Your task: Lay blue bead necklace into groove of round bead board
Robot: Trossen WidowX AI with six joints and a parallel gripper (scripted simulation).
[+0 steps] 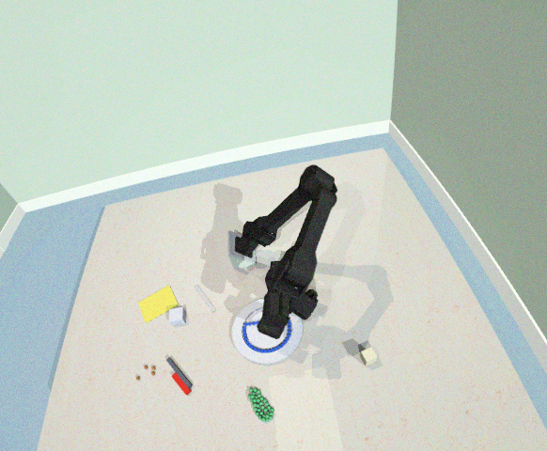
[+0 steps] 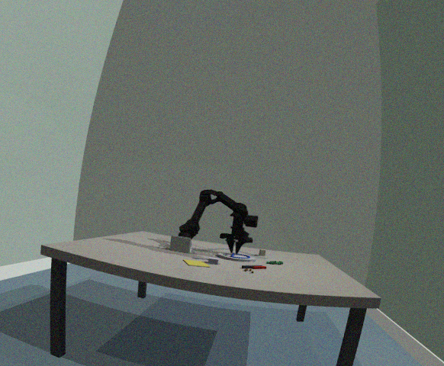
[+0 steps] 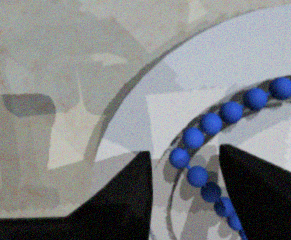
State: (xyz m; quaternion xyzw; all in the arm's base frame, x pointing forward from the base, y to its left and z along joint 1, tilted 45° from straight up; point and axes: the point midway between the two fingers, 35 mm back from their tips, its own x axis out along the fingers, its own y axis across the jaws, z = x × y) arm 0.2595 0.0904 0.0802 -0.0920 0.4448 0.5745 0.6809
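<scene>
The round bead board lies 2 cm ahead of my gripper tip, 6 cm to the right of it and 1 cm below it. Also, from my gripper tip: white cube 5 cm behind, 33 cm to the right; cream cube 14 cm ahead, 20 cm to the left; stick 11 cm behind, 25 cm to the right, 1 cm below.
</scene>
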